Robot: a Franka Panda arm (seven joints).
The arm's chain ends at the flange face. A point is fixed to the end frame.
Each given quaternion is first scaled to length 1.
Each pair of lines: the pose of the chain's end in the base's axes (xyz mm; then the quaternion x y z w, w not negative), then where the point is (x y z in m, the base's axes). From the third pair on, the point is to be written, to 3 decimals.
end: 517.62 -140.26 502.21 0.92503 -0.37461 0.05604 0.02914
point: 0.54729 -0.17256 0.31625
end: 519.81 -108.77 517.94 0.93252 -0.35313 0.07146 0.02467
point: 0.55650 -0.14049 0.33314
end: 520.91 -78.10 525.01 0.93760 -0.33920 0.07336 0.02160
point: 0.559 -0.108 0.340
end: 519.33 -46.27 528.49 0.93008 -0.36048 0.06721 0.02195
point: 0.555 -0.077 0.343
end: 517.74 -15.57 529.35 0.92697 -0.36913 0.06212 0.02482
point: 0.550 -0.047 0.344
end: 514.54 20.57 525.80 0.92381 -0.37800 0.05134 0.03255
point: 0.542 -0.012 0.340
